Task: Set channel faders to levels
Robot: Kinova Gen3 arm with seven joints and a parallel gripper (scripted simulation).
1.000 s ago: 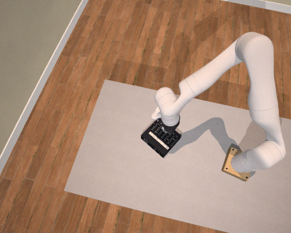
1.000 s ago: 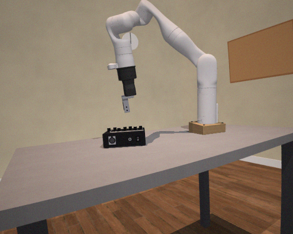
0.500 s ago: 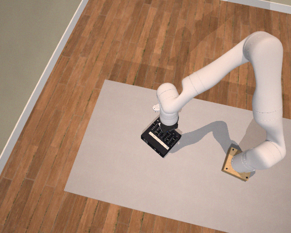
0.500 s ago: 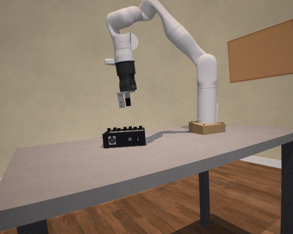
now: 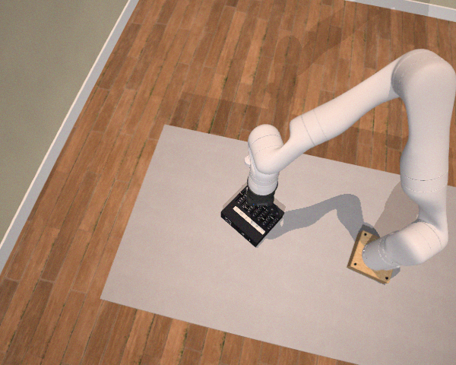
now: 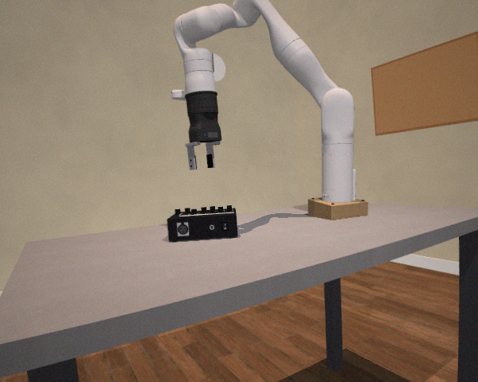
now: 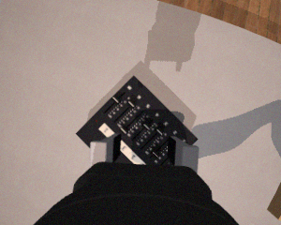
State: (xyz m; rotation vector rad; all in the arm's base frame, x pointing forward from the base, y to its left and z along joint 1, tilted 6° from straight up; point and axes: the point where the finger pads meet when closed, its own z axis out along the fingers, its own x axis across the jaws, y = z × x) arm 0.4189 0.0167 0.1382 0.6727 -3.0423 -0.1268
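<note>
My hand is 12 cm above the master fader cap, 7 cm short of it and 3 cm to the left of it.
</note>
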